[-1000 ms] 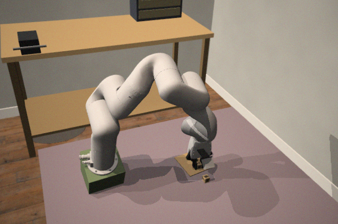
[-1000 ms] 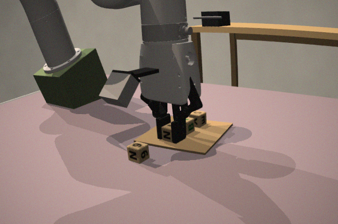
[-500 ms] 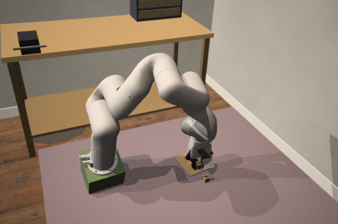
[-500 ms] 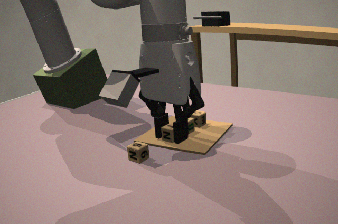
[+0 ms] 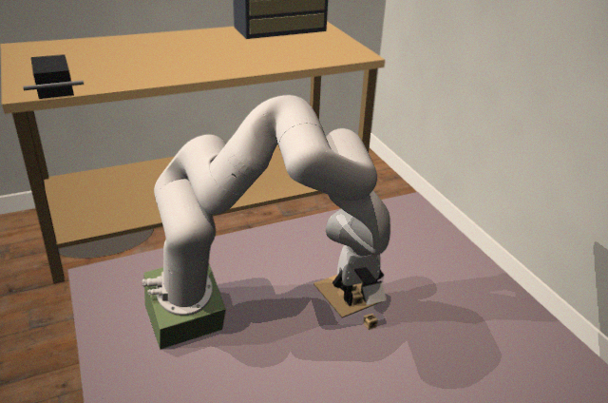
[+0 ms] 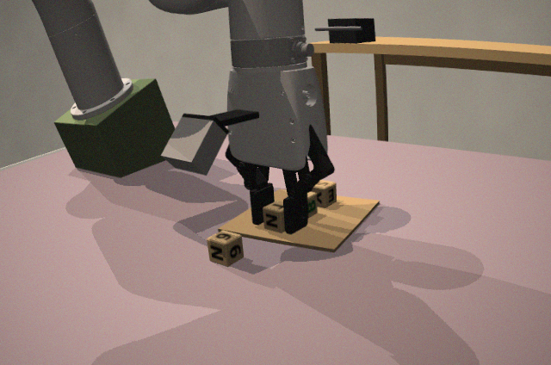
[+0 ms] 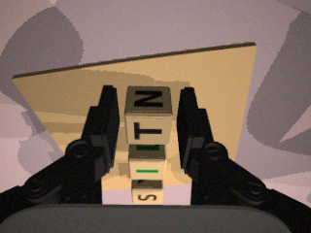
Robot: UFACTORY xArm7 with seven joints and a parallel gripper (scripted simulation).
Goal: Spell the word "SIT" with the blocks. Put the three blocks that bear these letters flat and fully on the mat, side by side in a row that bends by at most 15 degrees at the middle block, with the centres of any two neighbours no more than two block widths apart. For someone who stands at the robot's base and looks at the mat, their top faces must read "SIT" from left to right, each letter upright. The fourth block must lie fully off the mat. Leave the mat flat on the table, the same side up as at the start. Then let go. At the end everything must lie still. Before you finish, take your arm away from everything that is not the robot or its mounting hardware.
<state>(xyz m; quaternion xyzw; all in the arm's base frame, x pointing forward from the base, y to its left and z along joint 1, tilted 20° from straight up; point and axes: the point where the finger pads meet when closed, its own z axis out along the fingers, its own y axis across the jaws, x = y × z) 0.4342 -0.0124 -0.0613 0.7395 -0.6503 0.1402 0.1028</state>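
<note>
Now: hand 10 mm above the wooden block. Round my hand: tan mat 40 mm to the left, 20 mm below.
</note>
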